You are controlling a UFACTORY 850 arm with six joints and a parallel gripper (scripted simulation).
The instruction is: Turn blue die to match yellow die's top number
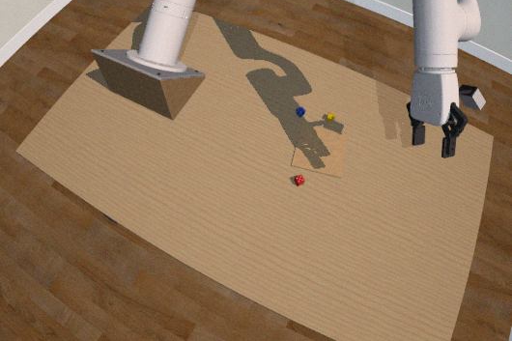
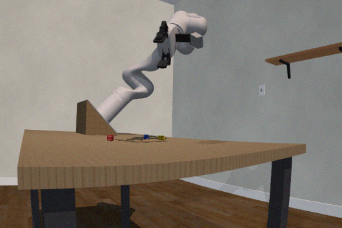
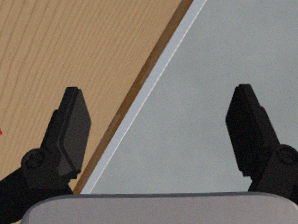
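Now: the red die 280 mm below my hand, 220 mm behind it and 90 mm to the right of it. Also, from my hand: blue die: 330 mm behind, 280 mm below, 100 mm to the left; tan mat: 290 mm below, 220 mm behind, 20 mm to the left; yellow die: 280 mm below, 250 mm behind, 130 mm to the left.
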